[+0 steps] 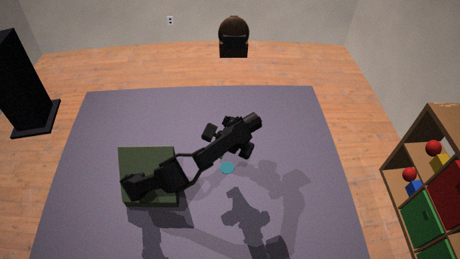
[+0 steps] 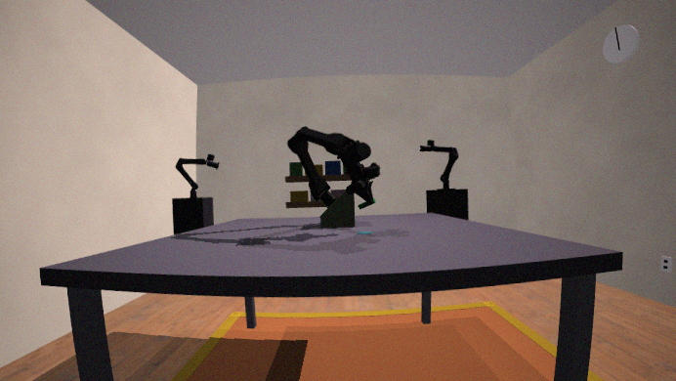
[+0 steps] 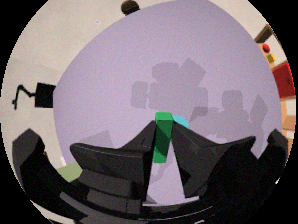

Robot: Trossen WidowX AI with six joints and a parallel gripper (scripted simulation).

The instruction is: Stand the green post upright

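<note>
Right now my hand is 20 mm to the left of the cyan circle and 140 mm above it. The rest, counted from my hand: green post: 10 mm behind, 30 mm below.
</note>
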